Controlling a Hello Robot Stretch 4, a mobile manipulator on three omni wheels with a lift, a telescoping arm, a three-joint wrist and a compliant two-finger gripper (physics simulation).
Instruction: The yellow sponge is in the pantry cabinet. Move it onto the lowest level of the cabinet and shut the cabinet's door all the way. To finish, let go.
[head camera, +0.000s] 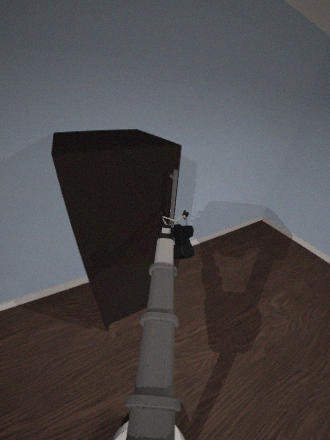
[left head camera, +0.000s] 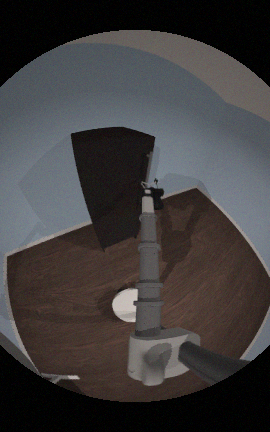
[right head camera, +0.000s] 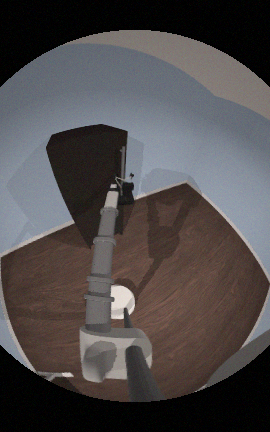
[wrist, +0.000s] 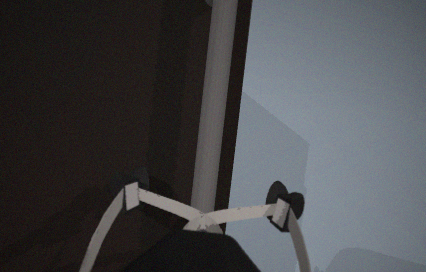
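Pixels of known places: gripper, fingertip midpoint: (head camera: 172, 212) (left head camera: 146, 178) (right head camera: 122, 173) (wrist: 207, 189); robot's base, link origin: (left head camera: 130, 304) (right head camera: 116, 300).
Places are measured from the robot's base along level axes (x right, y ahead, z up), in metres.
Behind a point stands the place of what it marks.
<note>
The tall dark brown pantry cabinet (head camera: 110, 200) @(x -0.254, y 0.762, z 1.156 m) (left head camera: 107, 175) @(x -0.252, y 0.764, z 1.119 m) (right head camera: 82, 175) @(x -0.248, y 0.767, z 1.098 m) (wrist: 75, 100) @(x -0.097, y 0.859, z 1.107 m) stands against the blue wall. Its door lies along the front, and no gap shows in these dim views. A long grey upright handle (head camera: 174, 195) @(x 0.028, y 0.878, z 1.146 m) (left head camera: 149, 165) @(x 0.028, y 0.876, z 1.165 m) (right head camera: 123, 160) @(x 0.031, y 0.877, z 1.164 m) (wrist: 215, 100) @(x 0.028, y 0.876, z 1.120 m) runs near the door's right edge. My gripper (head camera: 175, 217) @(x 0.026, y 0.897, z 1.037 m) (left head camera: 150, 183) (right head camera: 124, 177) @(x 0.026, y 0.897, z 1.037 m) (wrist: 207, 189) @(x 0.026, y 0.897, z 1.037 m) is open at the handle's lower part, with one fingertip on each side of it in the wrist view and apart from it. The yellow sponge does not show; the cabinet's inside is hidden.
The blue wall (head camera: 240, 125) @(x 0.658, y 2.018, z 1.417 m) (wrist: 350, 100) @(x 0.419, y 1.871, z 1.267 m) is behind and right of the cabinet, and meets another wall in a corner on the right. The dark wooden floor (head camera: 60, 360) @(x -0.703, y 0.436, z -0.027 m) bears my arm's shadow. A white round thing (left head camera: 125, 305) @(x -0.058, y -0.008, z 0.187 m) (right head camera: 121, 302) @(x 0.061, y -0.003, z 0.187 m) is low beside my arm.
</note>
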